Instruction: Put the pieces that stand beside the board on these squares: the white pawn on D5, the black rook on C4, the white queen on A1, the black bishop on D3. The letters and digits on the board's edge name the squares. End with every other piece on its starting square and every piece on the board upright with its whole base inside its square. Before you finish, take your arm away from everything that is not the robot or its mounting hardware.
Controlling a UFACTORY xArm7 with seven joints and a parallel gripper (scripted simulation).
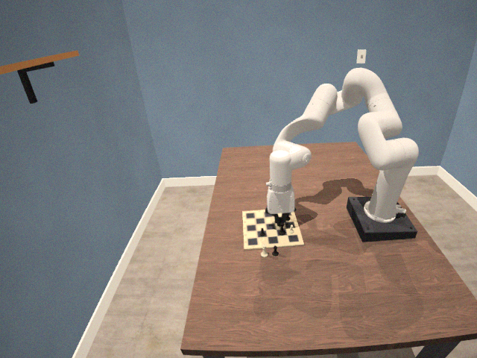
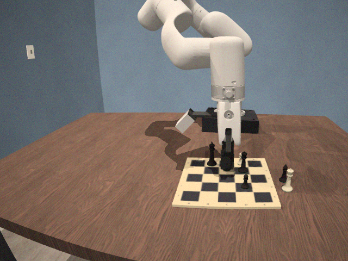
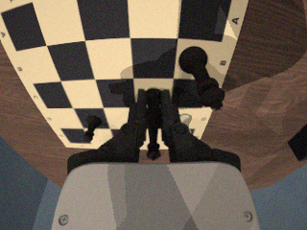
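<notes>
Right now the chessboard is 40 mm ahead of my hand, 30 mm below it and 10 mm to the left of it. From my hand the other things lie so: white queen: 150 mm to the left, 50 mm ahead, 10 mm below; black pawn: 60 mm to the left, 60 mm ahead, 20 mm below; white pawn: 40 mm behind, 30 mm to the left, 20 mm below.
</notes>
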